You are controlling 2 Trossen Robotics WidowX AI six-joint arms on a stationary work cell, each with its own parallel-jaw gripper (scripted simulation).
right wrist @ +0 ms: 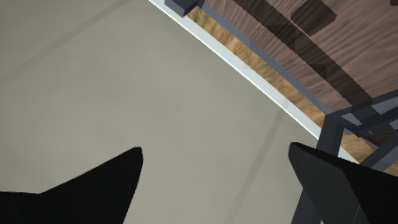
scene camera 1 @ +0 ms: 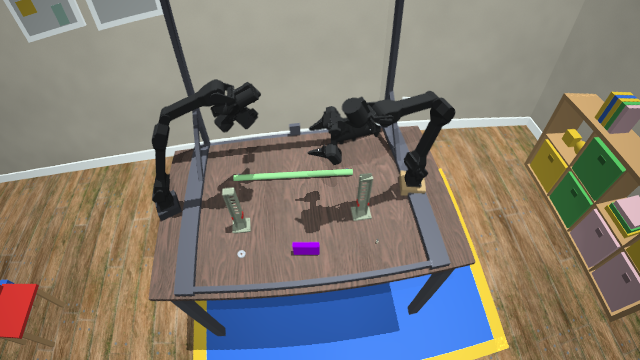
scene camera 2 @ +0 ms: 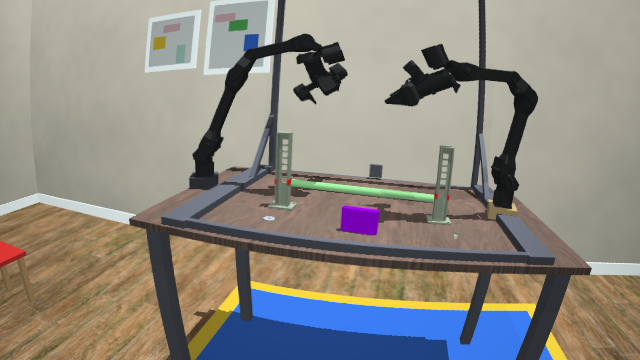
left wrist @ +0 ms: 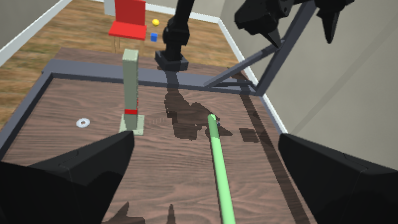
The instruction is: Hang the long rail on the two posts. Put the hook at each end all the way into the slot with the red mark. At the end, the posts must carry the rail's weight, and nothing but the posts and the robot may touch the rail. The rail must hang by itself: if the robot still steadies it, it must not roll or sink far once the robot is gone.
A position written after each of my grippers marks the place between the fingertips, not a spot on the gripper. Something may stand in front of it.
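My left gripper [scene camera 1: 308, 141], [scene camera 2: 387, 99], [left wrist: 207, 139]. My right gripper [scene camera 2: 326, 97], [right wrist: 216, 152], [left wrist: 302, 44]. Purple block [scene camera 2: 353, 219]: out of frame in the right wrist view; the left wrist view does not show it, hidden by my left gripper. Green rail [scene camera 2: 294, 183].
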